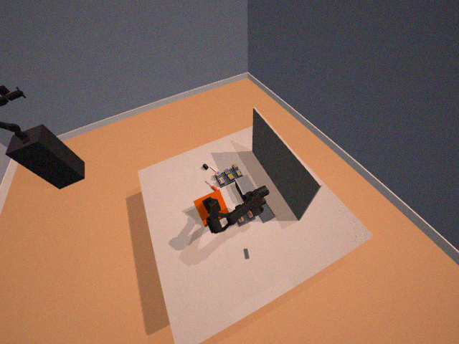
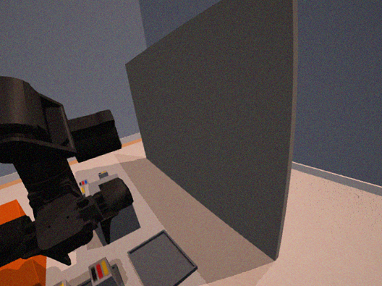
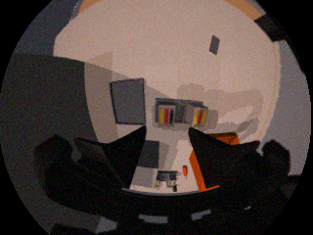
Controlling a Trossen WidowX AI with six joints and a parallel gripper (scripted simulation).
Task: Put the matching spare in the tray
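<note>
Now: the spare 60 mm below my gripper tip. Round my gripper tip: rack (40 mm behind, 90 mm below); flat grey tray (100 mm ahead, 20 mm to the right, 100 mm below); grey mounted unit (70 mm ahead, 190 mm to the left, 50 mm below).
</note>
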